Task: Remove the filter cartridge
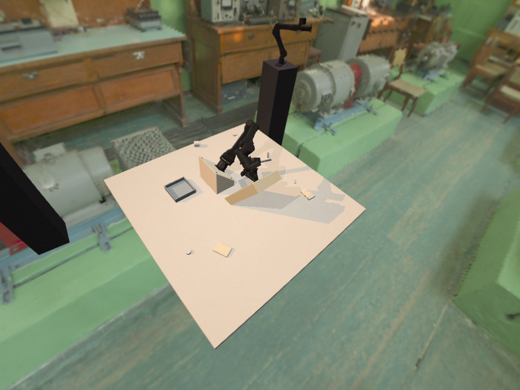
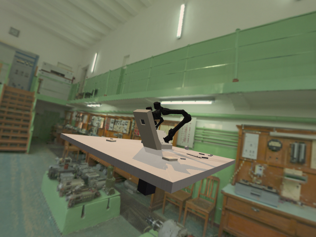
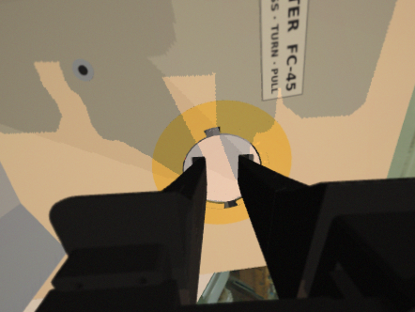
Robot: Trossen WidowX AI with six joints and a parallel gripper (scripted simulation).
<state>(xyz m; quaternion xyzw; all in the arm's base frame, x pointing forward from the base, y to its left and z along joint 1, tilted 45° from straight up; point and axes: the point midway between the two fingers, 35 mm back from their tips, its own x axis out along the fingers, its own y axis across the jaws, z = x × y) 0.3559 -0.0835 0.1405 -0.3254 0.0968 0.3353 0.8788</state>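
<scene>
Right now the round filter cartridge is 1 cm ahead of my gripper tip and 1 cm below it. Round my gripper tip: dark tray: 39 cm behind, 33 cm to the right, 25 cm below; then tan service panel: 4 cm behind, 8 cm below; then grey bracket: 9 cm behind, 1 cm to the right, 9 cm below.
</scene>
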